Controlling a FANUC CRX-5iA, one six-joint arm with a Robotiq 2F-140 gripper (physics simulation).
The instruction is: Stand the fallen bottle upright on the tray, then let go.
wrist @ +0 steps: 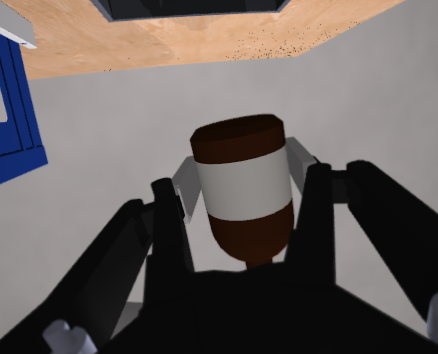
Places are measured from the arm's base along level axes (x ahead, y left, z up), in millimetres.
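Where they show: gripper, fingertip midpoint: (241,162).
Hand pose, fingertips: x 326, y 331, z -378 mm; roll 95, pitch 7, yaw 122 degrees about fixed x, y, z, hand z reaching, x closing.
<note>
Things, the pixels of their top centre, and the offset from my fingertips. "spot": a spot on its surface instead. Level surfaces: height alone.
- brown bottle, top centre: (254,285) 3 mm left, 4 mm back, 121 mm up
- dark tray, surface spot: (200,15) spot: 19 mm left, 100 mm ahead, 148 mm down
- wooden table top, surface height: 174 mm down
- blue crate, surface spot: (25,130) spot: 182 mm right, 168 mm ahead, 44 mm down
- white rail, surface spot: (17,27) spot: 168 mm right, 175 mm ahead, 156 mm down
A brown bottle (245,187) with a pale label band is between the fingertips near the middle of the wrist view. Its flat base faces the upper side of the view, and its neck points down toward the gripper body, where it is partly hidden. My gripper (241,162) is shut on the bottle, with one grey pad on each side of the label. The dark tray (200,16) shows in part at the top edge of the view, apart from the bottle.
The wooden table top (165,47) runs across the top of the view, and its edge lies beyond the bottle's base. A blue crate (25,130) stands at the left edge, with a white rail (17,27) above it. Grey floor (370,115) lies behind the bottle.
</note>
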